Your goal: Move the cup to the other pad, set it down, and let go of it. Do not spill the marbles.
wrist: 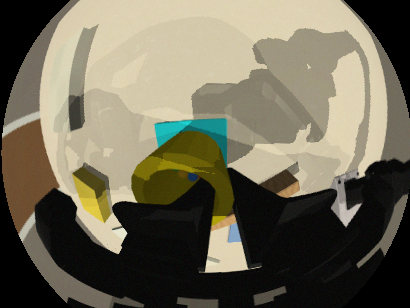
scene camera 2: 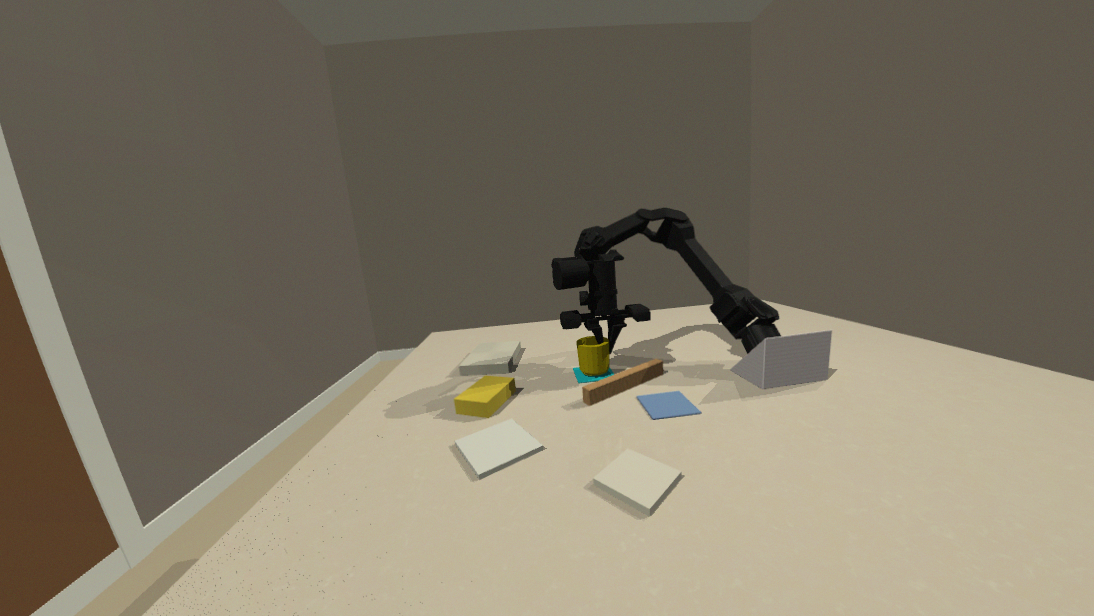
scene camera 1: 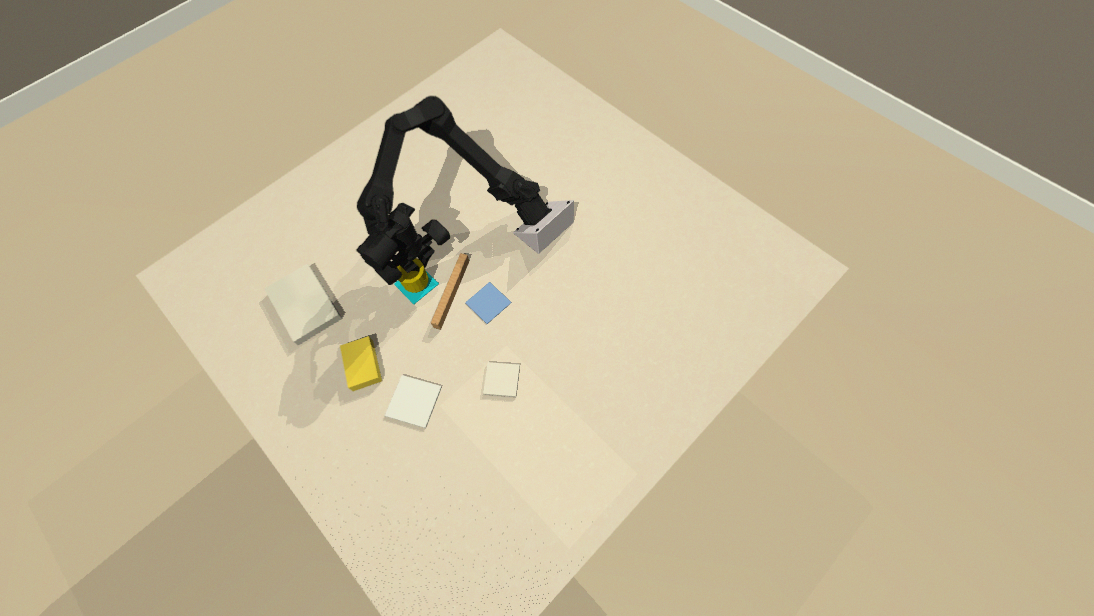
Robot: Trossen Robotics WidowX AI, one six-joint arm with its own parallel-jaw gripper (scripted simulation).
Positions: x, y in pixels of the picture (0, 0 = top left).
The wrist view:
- gripper: 220, 172
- yellow cup: 154, 181
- wooden bar: 284, 184
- cyan pad: 214, 127
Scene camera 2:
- gripper: 606, 354
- yellow cup: 594, 360
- wooden bar: 604, 389
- blue pad: 671, 404
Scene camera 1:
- gripper: 421, 268
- wooden bar: 447, 298
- blue pad: 487, 303
